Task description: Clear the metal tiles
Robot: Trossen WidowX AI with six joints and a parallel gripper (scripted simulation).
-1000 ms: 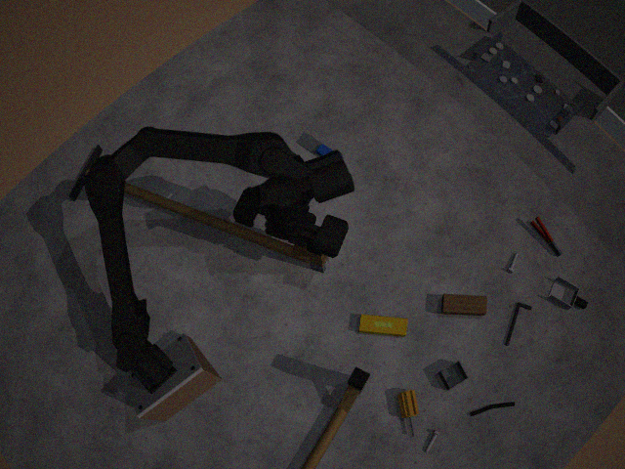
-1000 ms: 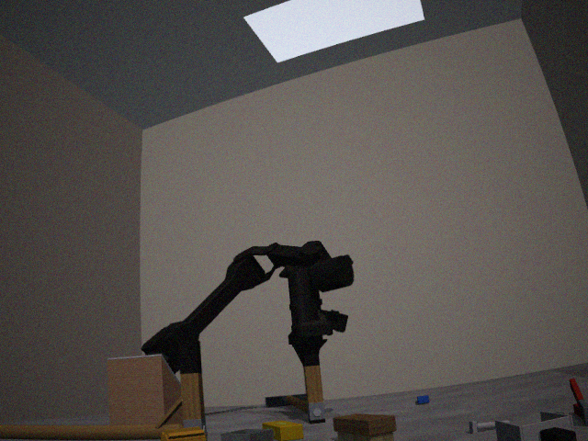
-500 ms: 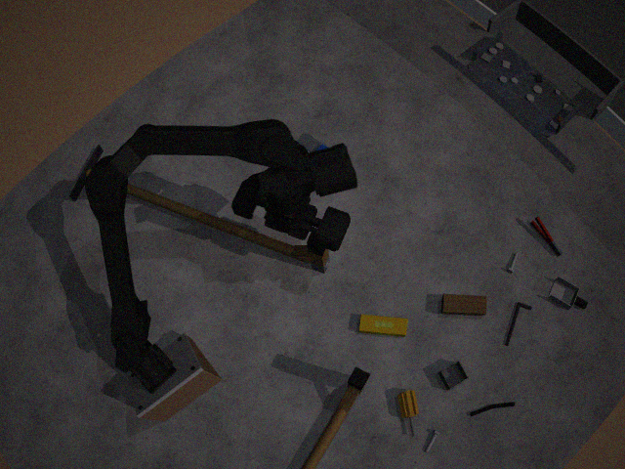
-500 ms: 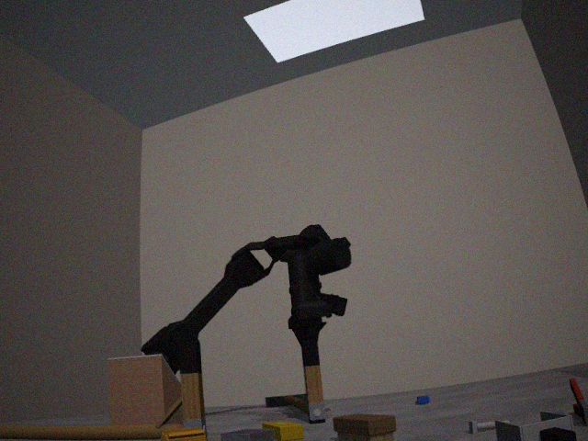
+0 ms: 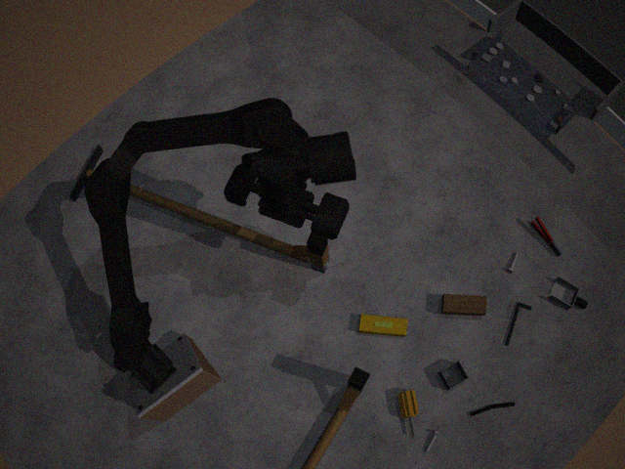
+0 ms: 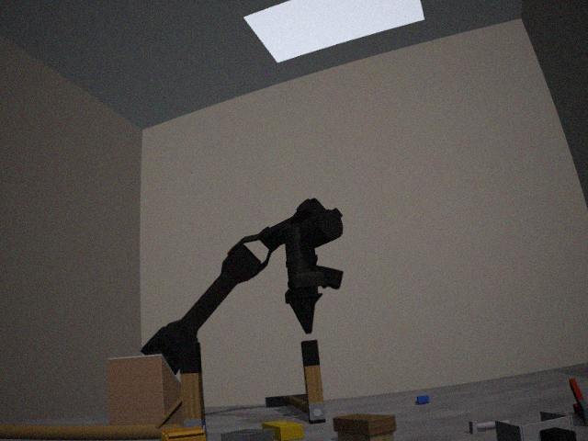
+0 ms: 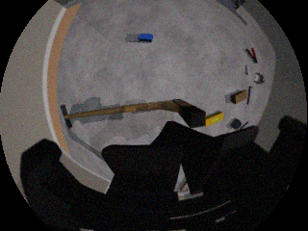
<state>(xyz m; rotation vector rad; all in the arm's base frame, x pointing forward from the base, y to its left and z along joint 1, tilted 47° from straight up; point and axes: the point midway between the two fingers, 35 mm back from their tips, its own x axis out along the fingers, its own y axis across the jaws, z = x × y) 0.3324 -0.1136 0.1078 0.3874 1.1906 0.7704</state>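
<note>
Now: the long scraper 220 mm to the left of my gripper tip, 100 mm below it and 90 mm behind it. Round my gripper tip: grey box 380 mm to the right, 150 mm below, 10 mm ahead; yellow-handled tool 360 mm to the right, 150 mm below, 90 mm behind; yellow block 220 mm to the right, 150 mm below, 10 mm behind.
</note>
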